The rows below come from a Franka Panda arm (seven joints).
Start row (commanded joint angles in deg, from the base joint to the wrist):
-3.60, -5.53, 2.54, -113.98, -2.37, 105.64, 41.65
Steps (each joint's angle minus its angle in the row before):
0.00, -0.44, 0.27, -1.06, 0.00, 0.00, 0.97
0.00, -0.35, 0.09, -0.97, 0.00, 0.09, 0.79
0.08, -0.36, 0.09, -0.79, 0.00, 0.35, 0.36
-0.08, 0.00, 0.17, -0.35, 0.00, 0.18, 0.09
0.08, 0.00, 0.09, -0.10, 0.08, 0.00, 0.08
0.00, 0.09, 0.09, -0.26, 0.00, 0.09, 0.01
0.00, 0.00, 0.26, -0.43, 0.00, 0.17, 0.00
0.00, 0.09, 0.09, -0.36, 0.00, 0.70, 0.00
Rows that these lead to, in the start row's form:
-3.60, -5.97, 2.81, -115.04, -2.37, 105.64, 42.62
-3.60, -6.32, 2.90, -116.01, -2.37, 105.73, 43.41
-3.52, -6.68, 2.99, -116.80, -2.37, 106.08, 43.77
-3.60, -6.68, 3.16, -117.15, -2.37, 106.26, 43.86
-3.52, -6.68, 3.25, -117.25, -2.29, 106.26, 43.94
-3.52, -6.59, 3.34, -117.51, -2.29, 106.35, 43.95
-3.52, -6.59, 3.60, -117.94, -2.29, 106.52, 43.95
-3.52, -6.50, 3.69, -118.30, -2.29, 107.22, 43.95

